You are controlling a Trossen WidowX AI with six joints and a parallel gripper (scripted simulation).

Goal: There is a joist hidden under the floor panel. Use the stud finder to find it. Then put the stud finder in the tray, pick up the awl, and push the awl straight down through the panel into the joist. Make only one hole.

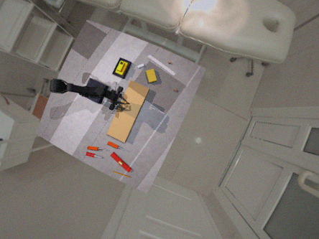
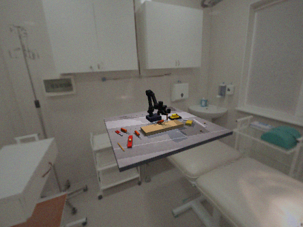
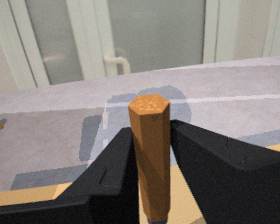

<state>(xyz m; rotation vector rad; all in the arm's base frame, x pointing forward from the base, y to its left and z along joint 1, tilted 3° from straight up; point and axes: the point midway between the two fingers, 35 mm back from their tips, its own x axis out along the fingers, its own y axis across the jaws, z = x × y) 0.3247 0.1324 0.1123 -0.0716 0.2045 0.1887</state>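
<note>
The awl lies 6 cm below my gripper tip. The rest, counted from my gripper tip: yellow block: 1 cm behind, 31 cm to the left, 15 cm below; then black tray: 27 cm behind, 21 cm to the left, 16 cm below; then yellow stud finder: 28 cm behind, 23 cm to the left, 12 cm below.
</note>
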